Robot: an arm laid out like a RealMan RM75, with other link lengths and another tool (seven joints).
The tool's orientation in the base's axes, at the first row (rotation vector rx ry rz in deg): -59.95 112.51 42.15
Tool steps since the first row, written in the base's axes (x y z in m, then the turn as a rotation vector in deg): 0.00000 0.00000 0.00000 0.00 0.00 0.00; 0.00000 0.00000 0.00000 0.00 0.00 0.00; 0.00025 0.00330 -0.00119 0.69 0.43 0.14; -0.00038 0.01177 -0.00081 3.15 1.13 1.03
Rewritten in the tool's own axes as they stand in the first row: 0.00000 0.00000 0.00000 0.00 0.00 0.00; 0.00000 0.00000 0.00000 0.00 0.00 0.00; -0.00045 0.00126 0.00325 -0.54 -0.36 0.50; -0.00402 0.00604 0.00931 -2.46 -2.02 1.46
